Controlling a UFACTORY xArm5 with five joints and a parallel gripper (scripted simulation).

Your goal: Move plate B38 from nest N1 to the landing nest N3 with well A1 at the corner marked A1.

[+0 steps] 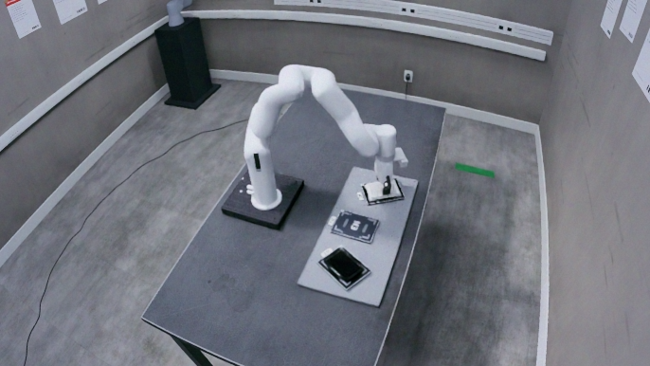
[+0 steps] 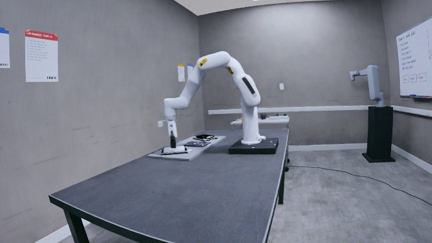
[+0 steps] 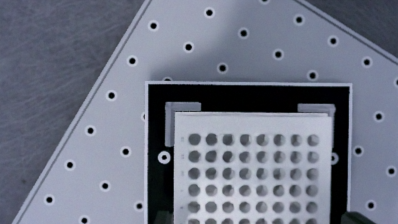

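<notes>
The white plate is 30 mm below my hand. Also, from my hand: dark-framed nest (40 mm below); black plate (20 mm behind, 410 mm to the right, 30 mm below).
</notes>
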